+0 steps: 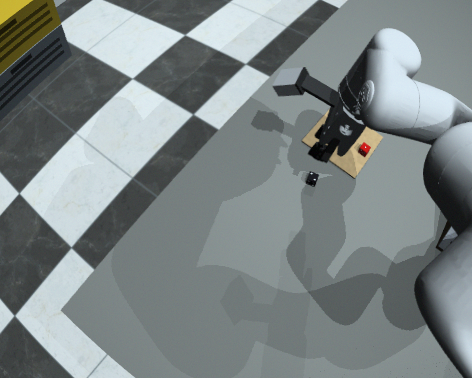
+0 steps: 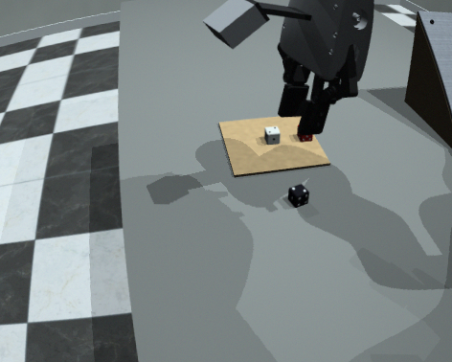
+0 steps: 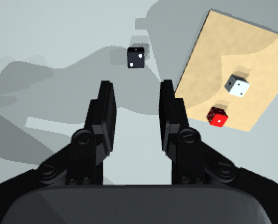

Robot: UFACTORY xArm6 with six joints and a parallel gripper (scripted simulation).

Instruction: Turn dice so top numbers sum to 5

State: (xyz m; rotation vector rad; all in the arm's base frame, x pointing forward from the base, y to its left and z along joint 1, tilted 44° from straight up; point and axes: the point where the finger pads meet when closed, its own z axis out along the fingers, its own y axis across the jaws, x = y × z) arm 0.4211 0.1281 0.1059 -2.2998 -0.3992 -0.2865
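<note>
My hand is 130 mm above the black die. Also, from my hand: red die 140 mm to the right, 120 mm below, 40 mm behind; then white die 130 mm to the right, 120 mm below, 10 mm ahead; then tan mat 130 mm to the right, 130 mm below, 10 mm ahead.
</note>
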